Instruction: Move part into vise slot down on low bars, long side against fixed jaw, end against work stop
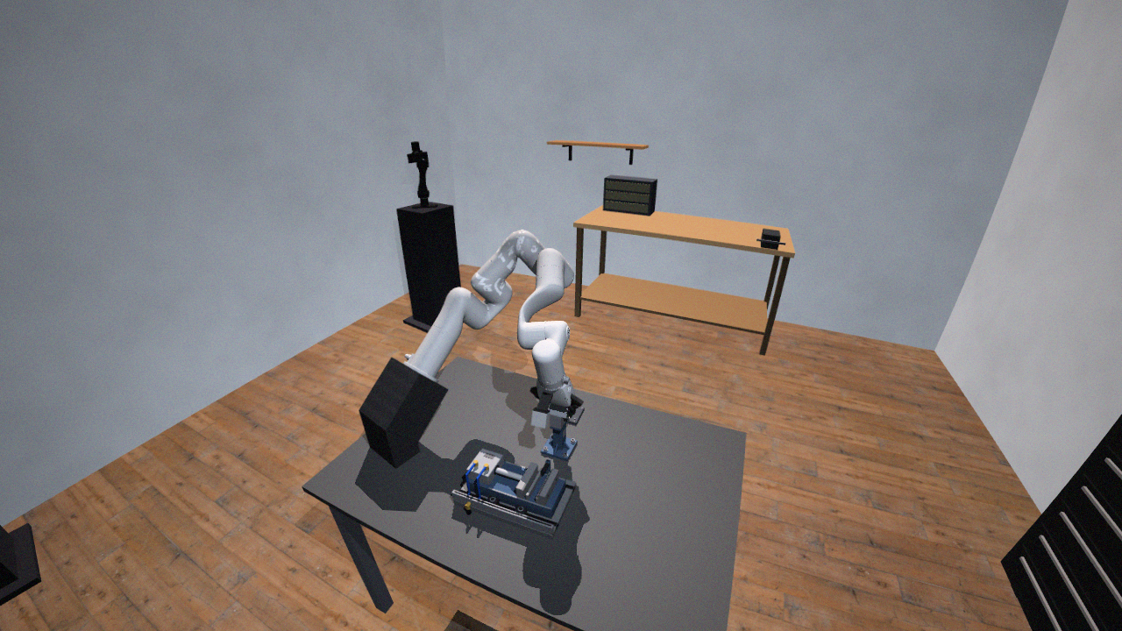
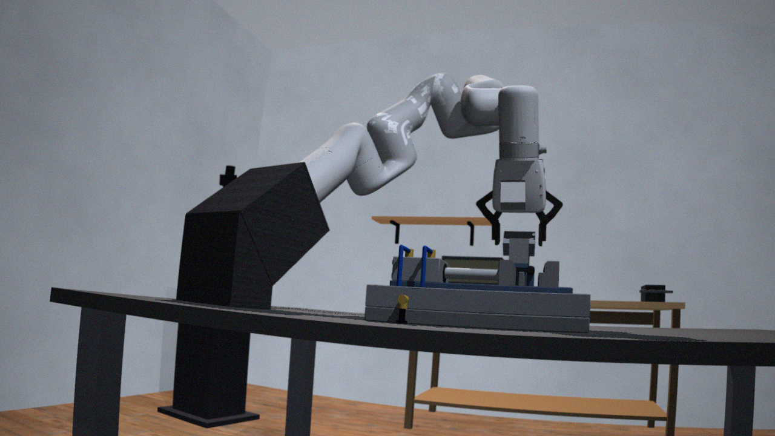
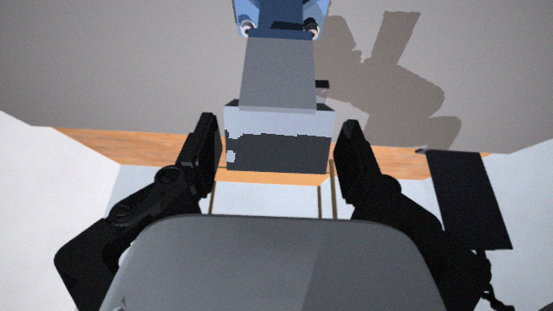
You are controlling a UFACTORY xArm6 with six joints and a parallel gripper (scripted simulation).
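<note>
The part lies 10 mm to the left of my hand and 10 mm below it. Round my hand: moving jaw (220 mm to the right, 90 mm below, 40 mm ahead); work stop (160 mm to the right, 80 mm below, 60 mm ahead); fixed jaw (200 mm to the right, 100 mm ahead, 90 mm below).
</note>
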